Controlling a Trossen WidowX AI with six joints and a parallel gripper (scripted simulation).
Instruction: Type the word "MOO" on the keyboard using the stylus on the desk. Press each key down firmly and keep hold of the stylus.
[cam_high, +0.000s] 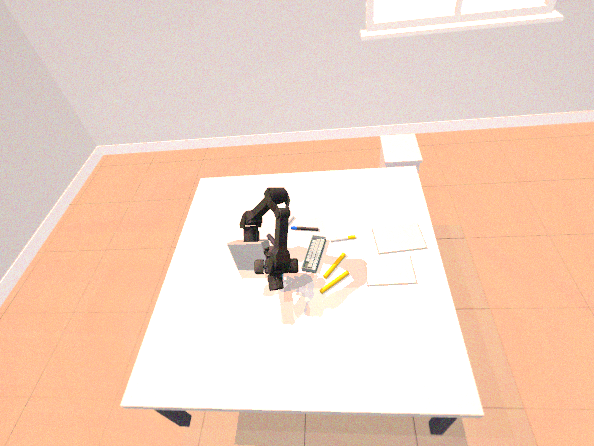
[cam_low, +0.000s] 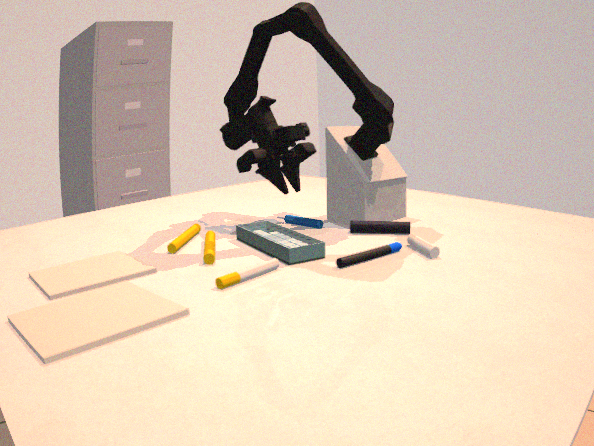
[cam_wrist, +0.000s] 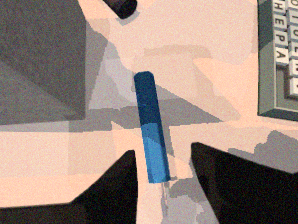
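The stylus lies 60 mm below my gripper tip and 10 mm to the right of it. Round my gripper tip: white cylinder 320 mm to the left, 60 mm below, 40 mm ahead; black bar 190 mm to the left, 50 mm below, 30 mm behind; blue-capped pen 270 mm to the left, 100 mm ahead, 60 mm below.
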